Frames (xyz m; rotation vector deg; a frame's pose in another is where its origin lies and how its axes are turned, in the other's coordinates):
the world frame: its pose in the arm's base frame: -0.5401 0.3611 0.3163 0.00 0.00 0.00
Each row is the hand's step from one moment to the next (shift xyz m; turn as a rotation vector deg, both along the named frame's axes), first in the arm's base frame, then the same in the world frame.
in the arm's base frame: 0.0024 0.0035 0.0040 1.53 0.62 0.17
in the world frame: 0.0024 0.0035 0.0040 1.53 0.62 0.17
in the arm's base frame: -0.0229 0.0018 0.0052 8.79 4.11 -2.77
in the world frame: -0.0229 0.0018 0.0052 8.79 4.11 -2.77
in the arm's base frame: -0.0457 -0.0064 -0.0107 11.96 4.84 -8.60
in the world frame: -0.0457 -0.0064 -0.0107 11.96 4.84 -8.60
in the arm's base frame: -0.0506 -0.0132 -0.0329 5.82 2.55 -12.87
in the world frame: -0.0506 -0.0132 -0.0329 5.82 2.55 -12.87
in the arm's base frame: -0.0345 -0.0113 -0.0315 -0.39 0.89 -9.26
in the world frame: -0.0345 -0.0113 -0.0315 -0.39 0.89 -9.26
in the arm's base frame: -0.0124 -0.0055 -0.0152 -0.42 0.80 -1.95
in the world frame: -0.0124 -0.0055 -0.0152 -0.42 0.80 -1.95
